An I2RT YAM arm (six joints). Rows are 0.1 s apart.
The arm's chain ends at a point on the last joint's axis. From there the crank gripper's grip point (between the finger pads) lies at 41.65 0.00 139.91 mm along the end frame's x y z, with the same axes.
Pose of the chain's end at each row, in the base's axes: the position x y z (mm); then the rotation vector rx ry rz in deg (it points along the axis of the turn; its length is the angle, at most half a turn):
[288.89, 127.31, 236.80, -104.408, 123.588, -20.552]
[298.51, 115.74, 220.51, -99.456, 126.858, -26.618]
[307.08, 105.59, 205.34, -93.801, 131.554, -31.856]
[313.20, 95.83, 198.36, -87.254, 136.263, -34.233]
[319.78, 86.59, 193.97, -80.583, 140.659, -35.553]
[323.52, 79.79, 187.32, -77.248, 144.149, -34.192]
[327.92, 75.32, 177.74, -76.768, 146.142, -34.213]
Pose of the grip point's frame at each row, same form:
[335.37, 86.16, 104.68, -104.408, 123.588, -20.552]
[347.07, 64.95, 92.56, -99.456, 126.858, -26.618]
[353.27, 44.81, 80.91, -93.801, 131.554, -31.856]
[354.85, 29.71, 75.06, -87.254, 136.263, -34.233]
[356.16, 17.09, 70.86, -80.583, 140.659, -35.553]
[353.64, 10.76, 62.27, -77.248, 144.149, -34.192]
[353.80, 4.96, 52.48, -76.768, 146.142, -34.213]

